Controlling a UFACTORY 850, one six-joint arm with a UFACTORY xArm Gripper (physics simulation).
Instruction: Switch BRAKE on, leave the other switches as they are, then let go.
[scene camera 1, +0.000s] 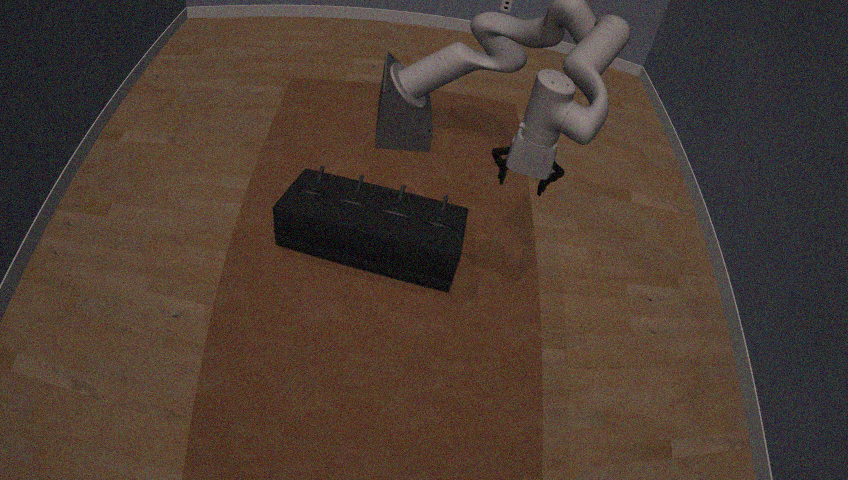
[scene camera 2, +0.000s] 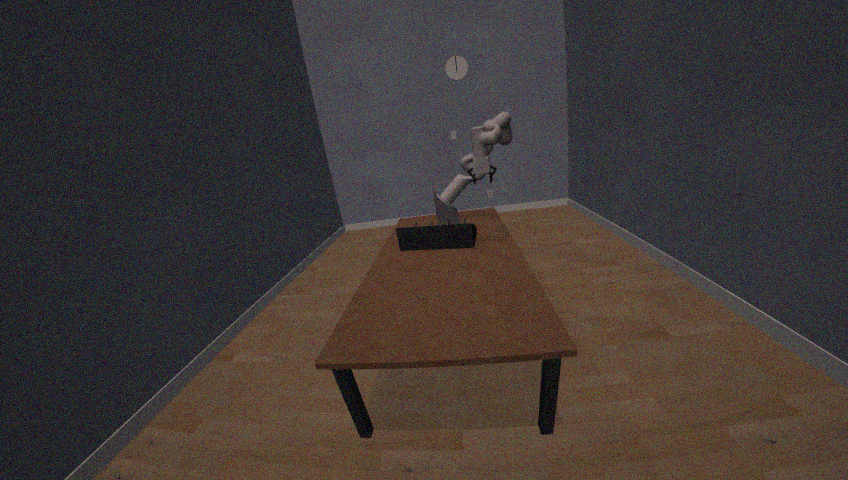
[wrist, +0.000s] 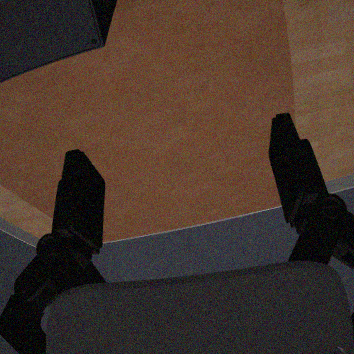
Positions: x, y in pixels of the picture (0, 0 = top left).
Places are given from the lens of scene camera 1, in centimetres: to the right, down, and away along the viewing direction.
gripper (scene camera 1: 520, 186): 22, -12, 124
black switch box (scene camera 1: 412, 240): -3, 0, 140
